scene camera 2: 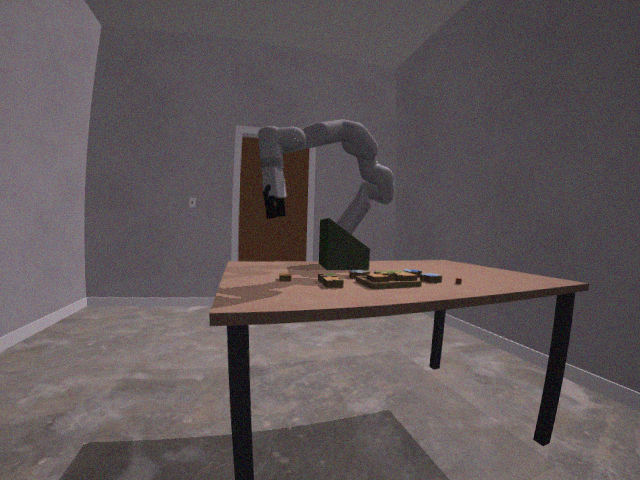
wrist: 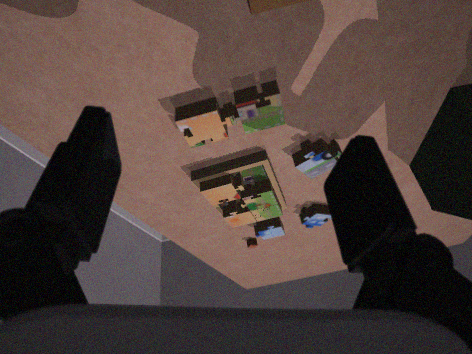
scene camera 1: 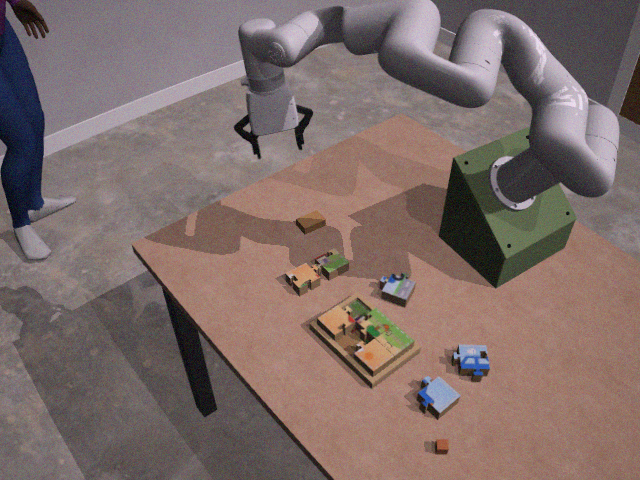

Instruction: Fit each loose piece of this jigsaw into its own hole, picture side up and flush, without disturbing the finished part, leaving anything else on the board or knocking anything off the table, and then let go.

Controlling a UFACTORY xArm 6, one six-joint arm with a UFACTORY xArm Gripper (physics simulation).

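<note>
My gripper (scene camera 1: pixel 279 152) (scene camera 2: pixel 275 214) (wrist: pixel 231 149) is open and empty, high above the table's far left side. The jigsaw board (scene camera 1: pixel 397 365) (wrist: pixel 274 181) lies on the table with orange and green sections in it and sunken openings between them. Loose pieces lie flat around it, picture side up: an orange piece (scene camera 1: pixel 305 276) (wrist: pixel 202 128) and a green piece (scene camera 1: pixel 334 263) (wrist: pixel 264 119) close together; a grey road piece (scene camera 1: pixel 400 290) (wrist: pixel 314 165); a blue car piece (scene camera 1: pixel 472 356) (wrist: pixel 315 220); a light blue piece (scene camera 1: pixel 441 395) (wrist: pixel 271 231).
A brown wooden block (scene camera 1: pixel 310 221) (scene camera 2: pixel 284 277) lies beyond the orange and green pieces. A small red-orange cube (scene camera 1: pixel 442 446) (scene camera 2: pixel 458 281) (wrist: pixel 252 243) lies beside the light blue piece. The green robot base (scene camera 1: pixel 475 222) (scene camera 2: pixel 341 250) stands at the back. A person (scene camera 1: pixel 23 118) stands off the table's left side.
</note>
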